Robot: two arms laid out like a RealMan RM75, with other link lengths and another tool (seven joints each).
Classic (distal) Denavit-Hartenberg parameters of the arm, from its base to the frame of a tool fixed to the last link. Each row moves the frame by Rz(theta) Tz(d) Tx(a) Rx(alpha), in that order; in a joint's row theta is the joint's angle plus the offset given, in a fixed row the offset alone. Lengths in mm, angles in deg.
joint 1: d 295.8; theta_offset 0; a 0; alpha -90
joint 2: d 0; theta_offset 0; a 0; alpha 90
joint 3: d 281.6; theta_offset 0; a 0; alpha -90
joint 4: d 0; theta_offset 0; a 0; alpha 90
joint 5: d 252; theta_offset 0; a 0; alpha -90
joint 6: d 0; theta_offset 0; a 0; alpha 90
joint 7: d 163.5; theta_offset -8.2; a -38; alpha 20.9
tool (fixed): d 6.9; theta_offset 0; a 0; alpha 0
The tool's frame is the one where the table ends.
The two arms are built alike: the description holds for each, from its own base.
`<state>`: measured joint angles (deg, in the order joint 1, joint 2, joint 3, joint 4, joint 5, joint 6, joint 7); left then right.
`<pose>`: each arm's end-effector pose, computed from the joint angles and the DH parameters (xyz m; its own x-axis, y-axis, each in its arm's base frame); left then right.
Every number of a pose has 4 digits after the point.
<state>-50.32 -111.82 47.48 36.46 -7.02 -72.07 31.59 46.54 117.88 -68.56 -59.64 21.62 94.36 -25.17</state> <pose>-0.3457 0.4468 0.0831 0.2682 0.9617 0.0572 0.4525 -0.0733 -0.8888 0.2015 0.4687 0.0224 0.5629 -0.7607 0.3232 -0.3759 -0.5839 -0.7195</pose>
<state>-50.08 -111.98 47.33 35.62 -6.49 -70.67 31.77 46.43 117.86 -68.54 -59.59 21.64 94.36 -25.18</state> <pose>-0.3512 0.4457 0.0804 0.2696 0.9612 0.0586 0.4448 -0.0704 -0.8928 0.2026 0.4683 0.0225 0.5610 -0.7621 0.3232 -0.3776 -0.5830 -0.7193</pose>
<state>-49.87 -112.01 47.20 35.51 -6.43 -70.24 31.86 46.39 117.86 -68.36 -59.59 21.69 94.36 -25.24</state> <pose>-0.3535 0.4452 0.0801 0.2694 0.9610 0.0623 0.4442 -0.0666 -0.8935 0.2029 0.4684 0.0229 0.5609 -0.7632 0.3207 -0.3804 -0.5817 -0.7190</pose>
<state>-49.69 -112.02 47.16 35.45 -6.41 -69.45 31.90 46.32 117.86 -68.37 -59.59 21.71 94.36 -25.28</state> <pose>-0.3555 0.4461 0.0803 0.2740 0.9591 0.0707 0.4412 -0.0600 -0.8954 0.2034 0.4681 0.0228 0.5606 -0.7633 0.3210 -0.3809 -0.5819 -0.7186</pose>
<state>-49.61 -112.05 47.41 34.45 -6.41 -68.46 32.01 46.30 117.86 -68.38 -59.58 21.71 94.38 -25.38</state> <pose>-0.3590 0.4449 0.0768 0.2743 0.9593 0.0668 0.4381 -0.0629 -0.8967 0.2036 0.4679 0.0227 0.5612 -0.7624 0.3223 -0.3802 -0.5833 -0.7178</pose>
